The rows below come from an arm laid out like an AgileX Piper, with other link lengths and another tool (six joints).
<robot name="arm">
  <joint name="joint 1" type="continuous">
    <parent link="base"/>
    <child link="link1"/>
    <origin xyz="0 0 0.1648"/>
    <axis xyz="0 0 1"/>
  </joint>
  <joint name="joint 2" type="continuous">
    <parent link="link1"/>
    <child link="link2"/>
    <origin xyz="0 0 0" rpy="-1.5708 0 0"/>
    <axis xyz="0 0 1"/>
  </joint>
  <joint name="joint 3" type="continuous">
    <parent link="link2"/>
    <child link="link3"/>
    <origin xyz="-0.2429 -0.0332 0"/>
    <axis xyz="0 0 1"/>
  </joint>
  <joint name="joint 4" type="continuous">
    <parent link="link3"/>
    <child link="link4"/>
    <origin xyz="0.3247 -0.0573 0" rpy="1.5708 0 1.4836"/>
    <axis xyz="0 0 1"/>
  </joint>
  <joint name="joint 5" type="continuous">
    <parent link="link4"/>
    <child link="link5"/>
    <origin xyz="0 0 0" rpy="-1.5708 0 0"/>
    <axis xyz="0 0 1"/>
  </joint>
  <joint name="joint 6" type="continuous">
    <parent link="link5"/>
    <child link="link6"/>
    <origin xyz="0 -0.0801 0" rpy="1.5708 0 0"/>
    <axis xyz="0 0 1"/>
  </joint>
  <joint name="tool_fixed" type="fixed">
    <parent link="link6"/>
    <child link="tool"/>
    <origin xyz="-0.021 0 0.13" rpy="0 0.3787 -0.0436"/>
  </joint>
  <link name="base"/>
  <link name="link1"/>
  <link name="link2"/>
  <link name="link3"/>
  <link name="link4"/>
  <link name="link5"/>
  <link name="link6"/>
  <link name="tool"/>
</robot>
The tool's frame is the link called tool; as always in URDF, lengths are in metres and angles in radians. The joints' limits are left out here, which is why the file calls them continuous.
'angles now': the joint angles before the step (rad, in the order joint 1, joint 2, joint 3, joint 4, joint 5, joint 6). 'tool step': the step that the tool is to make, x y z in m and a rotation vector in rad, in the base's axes. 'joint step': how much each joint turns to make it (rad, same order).
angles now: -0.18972, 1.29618, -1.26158, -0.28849, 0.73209, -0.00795
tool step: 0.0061, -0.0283, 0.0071, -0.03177, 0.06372, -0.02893
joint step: -0.05353, 0.08829, -0.12848, 0.01172, 0.08409, -0.07625
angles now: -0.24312, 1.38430, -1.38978, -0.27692, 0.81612, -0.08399
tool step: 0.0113, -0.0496, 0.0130, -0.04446, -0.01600, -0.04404
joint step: -0.09953, 0.10087, -0.12197, 0.02101, -0.02238, -0.07651
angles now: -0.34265, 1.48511, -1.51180, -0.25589, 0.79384, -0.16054
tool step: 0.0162, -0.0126, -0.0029, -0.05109, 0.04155, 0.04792
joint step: -0.02189, 0.08534, -0.08848, 0.02455, 0.00525, -0.11213
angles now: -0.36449, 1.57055, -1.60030, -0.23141, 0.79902, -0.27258
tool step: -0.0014, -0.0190, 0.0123, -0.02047, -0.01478, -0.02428
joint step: -0.03448, 0.02483, -0.05303, 0.00068, 0.00395, -0.01828
